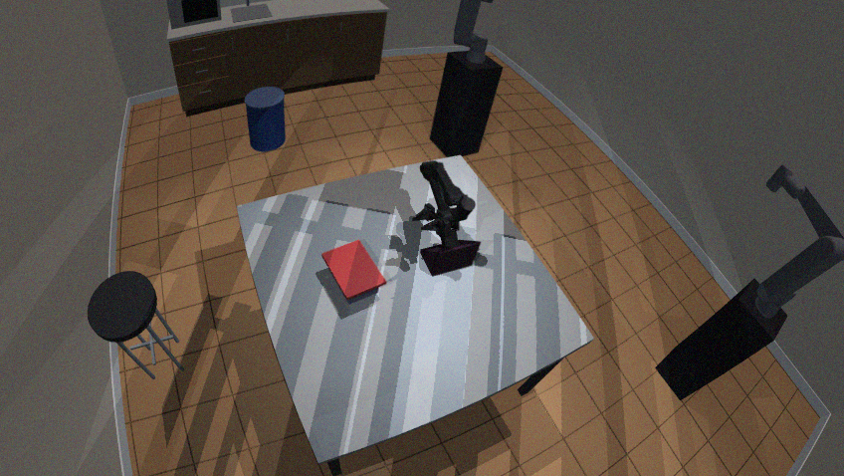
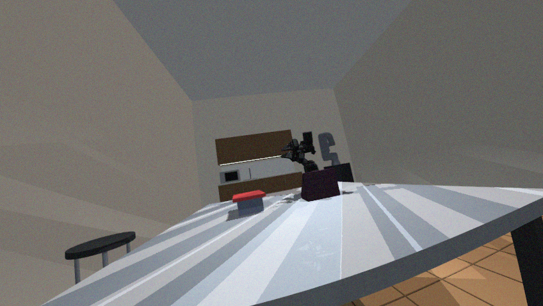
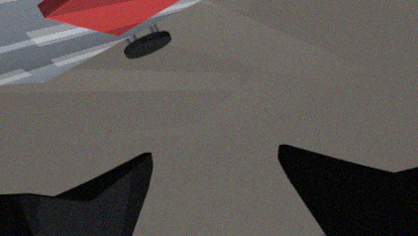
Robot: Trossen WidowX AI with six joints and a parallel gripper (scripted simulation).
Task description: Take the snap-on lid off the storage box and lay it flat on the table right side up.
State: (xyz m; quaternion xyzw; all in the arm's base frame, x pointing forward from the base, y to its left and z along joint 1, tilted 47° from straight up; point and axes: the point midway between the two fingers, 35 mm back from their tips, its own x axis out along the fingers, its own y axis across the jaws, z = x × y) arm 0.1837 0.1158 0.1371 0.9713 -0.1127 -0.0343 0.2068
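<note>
The red lid is 24 cm ahead of my gripper tip, 22 cm below it and 5 cm to the right of it. From my gripper tip the other things lie so: storage box 26 cm below, 24 cm ahead, 5 cm to the right.
</note>
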